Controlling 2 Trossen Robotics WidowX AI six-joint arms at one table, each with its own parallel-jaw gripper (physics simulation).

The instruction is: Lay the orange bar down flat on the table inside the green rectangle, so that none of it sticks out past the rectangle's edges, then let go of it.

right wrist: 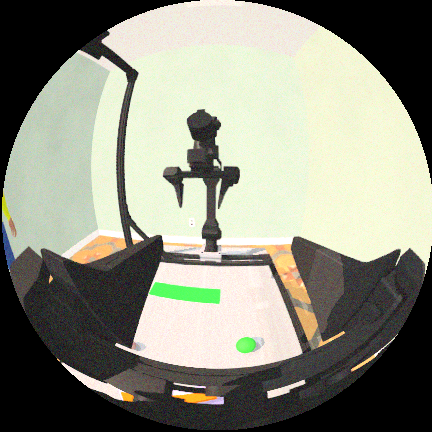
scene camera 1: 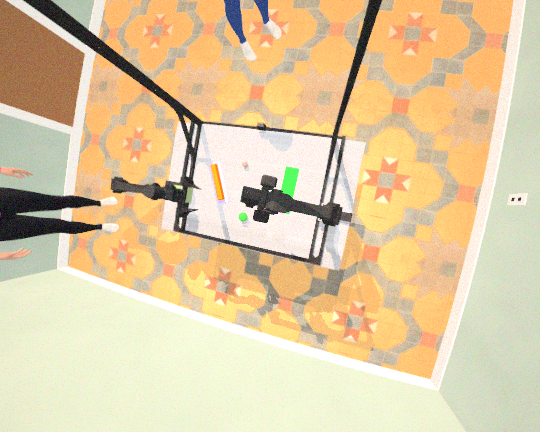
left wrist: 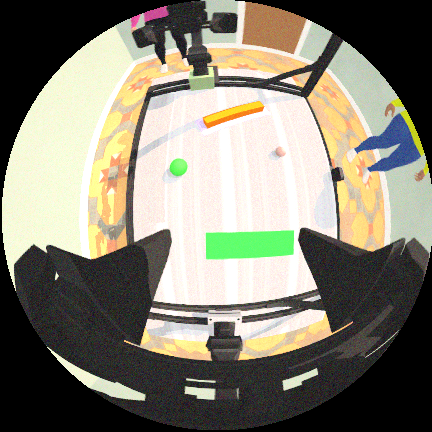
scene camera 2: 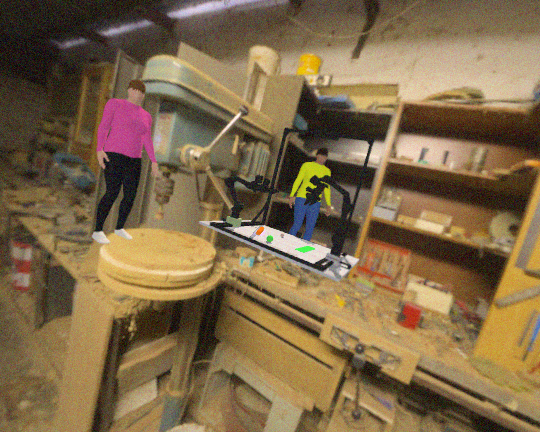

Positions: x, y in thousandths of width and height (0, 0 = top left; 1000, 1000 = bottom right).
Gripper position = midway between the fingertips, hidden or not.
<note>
My left gripper (left wrist: 550, 545) is open, holding nothing. My right gripper (right wrist: 531, 564) is open, holding nothing. I also see a green rectangle (left wrist: 506, 568).
My left gripper is seen too in the right wrist view (right wrist: 459, 480). My right gripper shows as well in the left wrist view (left wrist: 411, 71). The green rectangle shows as well in the right wrist view (right wrist: 490, 684).
</note>
